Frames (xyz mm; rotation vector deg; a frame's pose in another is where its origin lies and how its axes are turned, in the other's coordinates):
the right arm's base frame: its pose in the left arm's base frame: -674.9 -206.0 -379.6 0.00 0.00 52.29
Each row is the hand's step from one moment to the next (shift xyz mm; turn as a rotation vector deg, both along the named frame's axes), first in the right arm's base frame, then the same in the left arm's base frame.
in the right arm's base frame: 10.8 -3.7 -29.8 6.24 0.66 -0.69
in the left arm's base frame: 9.5 6.3 -29.8 3.29 5.34 -0.69
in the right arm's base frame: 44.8 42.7 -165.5 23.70 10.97 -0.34
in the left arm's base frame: -6.4 61.6 -165.5 5.82 25.46 -0.34
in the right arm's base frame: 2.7 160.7 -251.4 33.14 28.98 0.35
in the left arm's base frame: -125.5 100.4 -251.4 -2.66 43.94 0.35
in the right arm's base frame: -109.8 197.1 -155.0 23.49 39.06 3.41
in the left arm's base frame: -223.1 33.7 -155.0 -16.53 42.47 3.41
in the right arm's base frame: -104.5 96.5 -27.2 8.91 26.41 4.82
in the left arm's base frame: -140.3 -23.6 -27.2 -15.44 23.20 4.82
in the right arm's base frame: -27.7 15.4 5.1 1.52 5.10 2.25
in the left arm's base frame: -29.1 -12.5 5.1 -3.10 4.32 2.25
